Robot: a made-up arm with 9 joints.
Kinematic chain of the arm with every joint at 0, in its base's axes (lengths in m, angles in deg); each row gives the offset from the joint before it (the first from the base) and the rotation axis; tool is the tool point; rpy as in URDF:
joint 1: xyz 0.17 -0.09 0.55 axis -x
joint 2: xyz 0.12 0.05 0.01 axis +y
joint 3: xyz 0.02 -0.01 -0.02 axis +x
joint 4: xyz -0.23 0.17 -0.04 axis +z
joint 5: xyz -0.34 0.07 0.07 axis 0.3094 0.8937 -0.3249
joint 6: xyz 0.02 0.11 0 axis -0.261 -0.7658 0.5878
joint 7: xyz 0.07 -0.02 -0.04 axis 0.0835 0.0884 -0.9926
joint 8: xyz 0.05 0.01 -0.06 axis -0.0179 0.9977 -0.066
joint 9: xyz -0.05 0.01 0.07 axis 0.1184 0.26 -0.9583
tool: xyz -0.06 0.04 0 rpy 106.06 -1 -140.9
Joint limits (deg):
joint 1: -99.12..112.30
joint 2: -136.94..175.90
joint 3: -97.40..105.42
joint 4: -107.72..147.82
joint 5: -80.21..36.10
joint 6: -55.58..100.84
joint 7: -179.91..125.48
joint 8: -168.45..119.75
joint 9: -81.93..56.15
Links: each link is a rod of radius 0.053 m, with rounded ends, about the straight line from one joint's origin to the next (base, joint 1, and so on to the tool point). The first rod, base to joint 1, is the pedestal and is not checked.
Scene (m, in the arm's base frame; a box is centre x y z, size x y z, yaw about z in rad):
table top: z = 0
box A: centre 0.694 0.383 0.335 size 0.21 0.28 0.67 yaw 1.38
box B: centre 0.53 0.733 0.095 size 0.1 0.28 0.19 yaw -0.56
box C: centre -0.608 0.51 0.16 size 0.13 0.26 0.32 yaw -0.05
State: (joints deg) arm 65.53 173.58 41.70 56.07 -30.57 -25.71 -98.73 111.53 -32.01
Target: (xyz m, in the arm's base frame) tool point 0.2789 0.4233 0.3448
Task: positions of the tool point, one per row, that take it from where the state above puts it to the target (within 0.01 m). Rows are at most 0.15 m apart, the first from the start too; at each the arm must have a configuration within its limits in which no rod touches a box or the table.
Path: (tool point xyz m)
1: 0.8818 0.0396 0.5712
2: 0.7968 0.1059 0.6189
3: 0.6882 0.1580 0.6167
4: 0.5777 0.1753 0.5840
5: 0.4813 0.1588 0.5468
6: 0.4036 0.1253 0.5215
7: 0.3909 0.1517 0.4747
8: 0.3852 0.1855 0.4273
9: 0.3879 0.2236 0.3838
10: 0.3995 0.2607 0.3473
11: 0.3711 0.3246 0.3538
12: 0.3310 0.3797 0.3542
13: 0.2789 0.4233 0.3448

